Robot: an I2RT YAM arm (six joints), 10 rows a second.
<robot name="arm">
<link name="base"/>
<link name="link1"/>
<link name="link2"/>
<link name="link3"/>
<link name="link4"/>
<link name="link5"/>
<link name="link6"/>
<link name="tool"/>
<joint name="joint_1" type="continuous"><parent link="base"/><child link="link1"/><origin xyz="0 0 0.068" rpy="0 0 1.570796"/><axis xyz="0 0 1"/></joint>
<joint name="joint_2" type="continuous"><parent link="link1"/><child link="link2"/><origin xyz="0.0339 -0.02 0.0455" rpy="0 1.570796 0"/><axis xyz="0 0 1"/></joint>
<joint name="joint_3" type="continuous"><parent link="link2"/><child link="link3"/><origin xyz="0 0.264 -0.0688" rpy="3.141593 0 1.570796"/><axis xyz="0 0 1"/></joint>
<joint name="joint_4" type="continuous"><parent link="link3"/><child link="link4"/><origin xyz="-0.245 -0.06 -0.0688" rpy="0 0 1.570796"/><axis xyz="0 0 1"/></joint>
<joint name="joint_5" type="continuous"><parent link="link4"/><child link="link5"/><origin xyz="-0.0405 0.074 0.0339" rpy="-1.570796 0 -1.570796"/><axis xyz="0 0 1"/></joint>
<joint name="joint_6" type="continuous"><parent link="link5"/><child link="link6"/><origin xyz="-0.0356 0 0.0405" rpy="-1.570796 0 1.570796"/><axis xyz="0 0 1"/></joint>
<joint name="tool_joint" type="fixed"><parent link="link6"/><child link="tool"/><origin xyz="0 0 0" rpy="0 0 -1.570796"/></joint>
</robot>
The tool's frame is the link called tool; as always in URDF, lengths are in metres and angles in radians. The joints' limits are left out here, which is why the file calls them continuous.
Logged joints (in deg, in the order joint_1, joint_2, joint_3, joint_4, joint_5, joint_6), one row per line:
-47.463 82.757 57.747 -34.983 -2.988 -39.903
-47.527 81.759 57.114 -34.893 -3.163 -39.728
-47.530 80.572 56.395 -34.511 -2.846 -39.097
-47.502 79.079 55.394 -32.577 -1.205 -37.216
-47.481 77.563 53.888 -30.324 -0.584 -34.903
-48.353 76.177 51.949 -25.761 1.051 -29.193
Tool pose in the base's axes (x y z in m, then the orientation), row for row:
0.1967 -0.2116 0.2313 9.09 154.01 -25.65
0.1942 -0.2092 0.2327 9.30 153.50 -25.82
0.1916 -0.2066 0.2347 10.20 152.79 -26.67
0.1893 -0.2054 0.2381 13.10 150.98 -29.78
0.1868 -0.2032 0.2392 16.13 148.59 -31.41
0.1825 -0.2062 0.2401 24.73 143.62 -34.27
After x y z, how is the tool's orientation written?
As a rotation vector, in degrees.
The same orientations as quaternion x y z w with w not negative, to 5 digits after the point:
0.05689 0.96393 -0.16054 0.20453
0.05833 0.96276 -0.16194 0.20848
0.06412 0.96048 -0.16766 0.21273
0.08272 0.95335 -0.18804 0.22116
0.10264 0.94548 -0.19986 0.23576
0.15945 0.92601 -0.22096 0.26127

